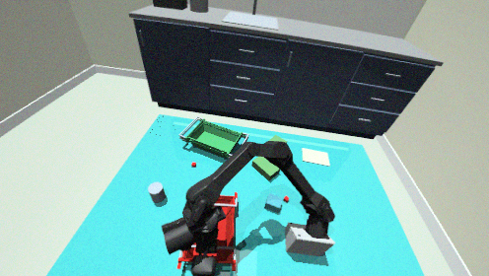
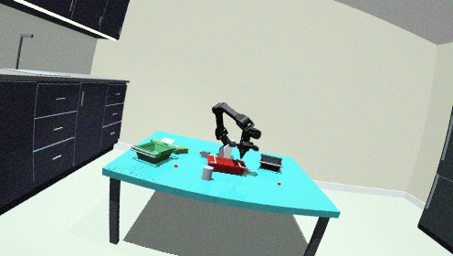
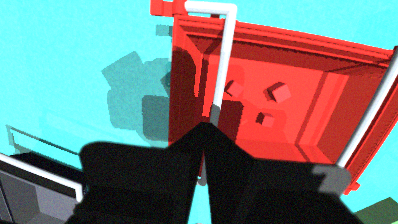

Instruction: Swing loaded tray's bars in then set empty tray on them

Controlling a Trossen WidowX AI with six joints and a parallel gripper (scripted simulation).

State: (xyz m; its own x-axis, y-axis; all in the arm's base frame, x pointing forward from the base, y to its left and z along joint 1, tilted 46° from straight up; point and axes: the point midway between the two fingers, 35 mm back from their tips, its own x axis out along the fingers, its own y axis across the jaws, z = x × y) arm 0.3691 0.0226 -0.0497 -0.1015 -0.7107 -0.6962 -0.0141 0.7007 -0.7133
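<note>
My gripper tip is now 260 mm past the black tray, 280 mm to the right of it and 40 mm above it. Also, from my gripper tip: light blue block (250 mm behind, 210 mm to the right, 70 mm below); white flat plate (530 mm behind, 520 mm to the right, 90 mm below).
</note>
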